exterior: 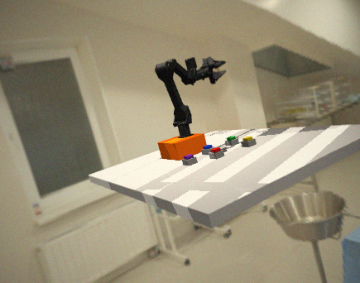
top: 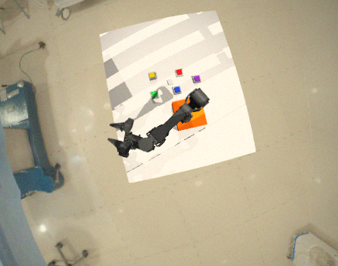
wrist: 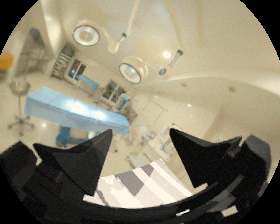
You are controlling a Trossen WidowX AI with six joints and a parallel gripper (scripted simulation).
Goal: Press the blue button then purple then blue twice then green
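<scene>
Now: gripper tip 200 mm short of the blue button, 380 mm to the left of it and 360 mm above it. The rest, counted from my gripper tip: yellow button: 330 mm ahead, 230 mm to the right, 360 mm below; then small grey block: 270 mm ahead, 340 mm to the right, 380 mm below; then green button: 200 mm ahead, 230 mm to the right, 360 mm below.
</scene>
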